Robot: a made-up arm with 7 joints.
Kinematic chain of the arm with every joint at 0, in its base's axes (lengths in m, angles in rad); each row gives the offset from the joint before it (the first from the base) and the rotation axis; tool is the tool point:
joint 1: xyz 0 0.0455 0 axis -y
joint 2: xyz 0 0.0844 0 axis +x
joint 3: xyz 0 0 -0.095 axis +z
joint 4: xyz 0 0 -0.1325 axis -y
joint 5: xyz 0 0 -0.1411 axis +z
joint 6: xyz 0 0 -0.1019 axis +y
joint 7: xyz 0 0 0 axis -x
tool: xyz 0 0 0
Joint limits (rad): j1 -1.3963..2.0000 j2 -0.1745..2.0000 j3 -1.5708..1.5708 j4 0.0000..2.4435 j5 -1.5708..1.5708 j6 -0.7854..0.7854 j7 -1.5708..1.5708
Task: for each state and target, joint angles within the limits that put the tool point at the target. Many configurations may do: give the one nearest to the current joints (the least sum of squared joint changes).
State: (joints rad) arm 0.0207 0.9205 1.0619 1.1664 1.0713 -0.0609 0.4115
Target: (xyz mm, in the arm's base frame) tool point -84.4 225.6 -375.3
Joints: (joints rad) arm -0.6410 -0.1745 0.7804 1.1385 1.0713 -0.0609 0.4115
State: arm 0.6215 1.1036 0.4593 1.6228 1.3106 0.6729 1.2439
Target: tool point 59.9 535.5 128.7
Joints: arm 0.7892 1.3858 0.7400 0.8393 1.3106 0.6729 1.2439
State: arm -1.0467 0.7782 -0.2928 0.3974 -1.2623 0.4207 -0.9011
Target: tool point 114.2 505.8 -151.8
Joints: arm -0.8247 1.4032 0.2278 0.9246 -1.2623 0.4207 -0.9011
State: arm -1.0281 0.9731 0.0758 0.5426 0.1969 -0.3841 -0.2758
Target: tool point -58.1 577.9 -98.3
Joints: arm -1.3762 1.3485 0.2813 0.3736 0.1969 -0.3841 -0.2758
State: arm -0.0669 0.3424 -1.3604 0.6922 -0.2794 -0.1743 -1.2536
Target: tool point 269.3 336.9 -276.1
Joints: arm 0.5569 0.8436 -1.0491 0.7513 -0.2794 -0.1743 -1.2536
